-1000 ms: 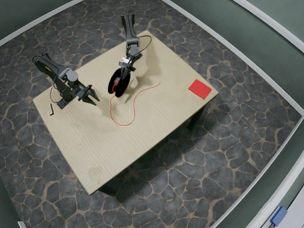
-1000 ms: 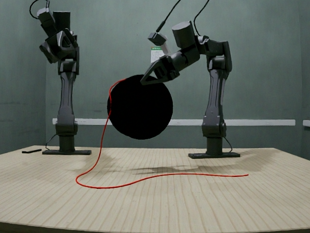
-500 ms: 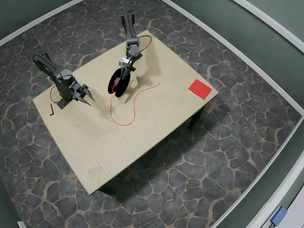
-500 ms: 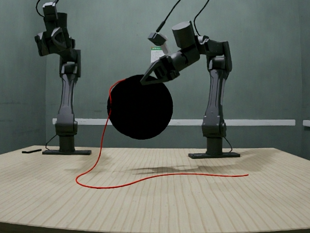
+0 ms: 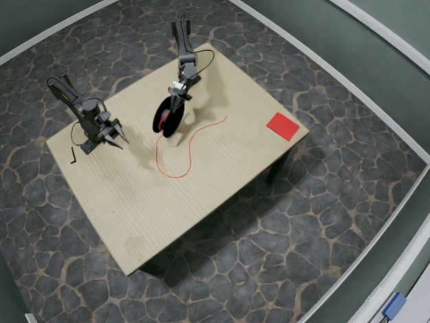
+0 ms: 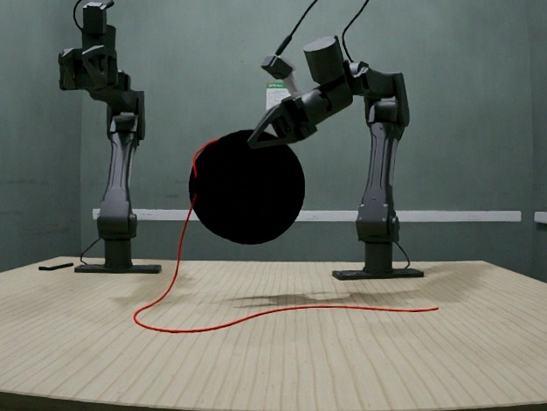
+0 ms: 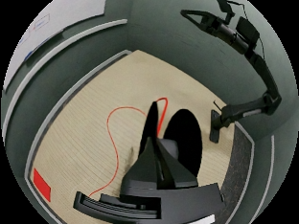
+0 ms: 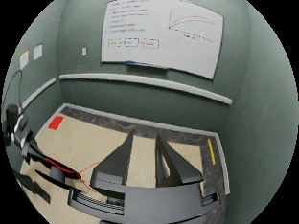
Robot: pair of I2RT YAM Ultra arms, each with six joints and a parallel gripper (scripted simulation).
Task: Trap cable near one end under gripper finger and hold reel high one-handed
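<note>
My left gripper is now 3 cm past the black reel, 1 cm to the left of it and 7 cm above it. Round my left hand: flat red square 27 cm ahead, 50 cm to the left, 26 cm below; small black hex key 26 cm behind, 51 cm to the right, 26 cm below.
</note>
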